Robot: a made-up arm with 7 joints.
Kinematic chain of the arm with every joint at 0, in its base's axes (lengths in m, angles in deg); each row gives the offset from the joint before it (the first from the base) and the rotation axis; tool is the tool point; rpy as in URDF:
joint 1: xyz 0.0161 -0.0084 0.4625 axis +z
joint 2: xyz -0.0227 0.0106 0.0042 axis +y
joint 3: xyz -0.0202 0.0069 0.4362 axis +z
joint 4: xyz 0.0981 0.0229 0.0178 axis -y
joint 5: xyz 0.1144 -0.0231 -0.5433 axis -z
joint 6: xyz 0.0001 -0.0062 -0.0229 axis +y
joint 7: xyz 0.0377 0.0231 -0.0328 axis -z
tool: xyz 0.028 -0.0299 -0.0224 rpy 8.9 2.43 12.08
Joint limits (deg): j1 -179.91..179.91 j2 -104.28..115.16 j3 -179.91..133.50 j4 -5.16..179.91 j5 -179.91..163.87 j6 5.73..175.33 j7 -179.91..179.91
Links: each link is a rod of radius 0.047 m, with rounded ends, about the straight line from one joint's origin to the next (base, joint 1, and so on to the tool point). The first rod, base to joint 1, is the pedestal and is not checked.
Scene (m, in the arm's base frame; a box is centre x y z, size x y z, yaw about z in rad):
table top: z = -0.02
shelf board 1: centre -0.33 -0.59 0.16 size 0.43 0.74 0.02 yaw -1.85
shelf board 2: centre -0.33 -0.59 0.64 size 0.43 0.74 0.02 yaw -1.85
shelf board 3: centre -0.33 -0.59 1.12 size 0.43 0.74 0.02 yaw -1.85
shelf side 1: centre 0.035 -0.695 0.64 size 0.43 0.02 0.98 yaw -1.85
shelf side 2: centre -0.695 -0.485 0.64 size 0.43 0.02 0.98 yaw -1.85
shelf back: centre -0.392 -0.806 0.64 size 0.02 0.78 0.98 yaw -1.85
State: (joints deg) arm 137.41 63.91 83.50 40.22 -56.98 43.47 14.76
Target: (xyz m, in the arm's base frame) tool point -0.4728 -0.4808 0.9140
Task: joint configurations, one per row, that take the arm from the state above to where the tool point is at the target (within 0.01 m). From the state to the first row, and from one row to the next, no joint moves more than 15 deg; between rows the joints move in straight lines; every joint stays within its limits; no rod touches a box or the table.
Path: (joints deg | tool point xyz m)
1: 122.97 68.04 84.18 37.55 -62.23 34.37 19.87 | -0.5097 -0.3266 0.4419
2: 108.52 72.17 84.86 34.89 -67.48 25.27 24.98 | -0.5482 -0.2020 0.4516
3: 94.08 76.31 85.54 32.22 -72.73 16.16 30.10 | -0.5562 -0.0749 0.4641
4: 99.73 79.89 96.40 34.60 -61.12 12.69 19.73 | -0.5648 -0.1305 0.5788
5: 105.37 83.47 107.25 36.99 -49.50 9.21 9.35 | -0.5502 -0.1657 0.6966
6: 111.02 87.05 118.10 39.37 -37.88 5.73 -1.02 | -0.5181 -0.1749 0.8099
7: 120.07 77.78 117.55 47.50 -44.58 16.80 3.69 | -0.5274 -0.2780 0.8388
8: 129.11 68.52 117.00 55.63 -51.27 27.87 8.39 | -0.5129 -0.3819 0.8725
9: 138.15 59.25 116.45 63.76 -57.97 38.94 13.10 | -0.4728 -0.4808 0.9140

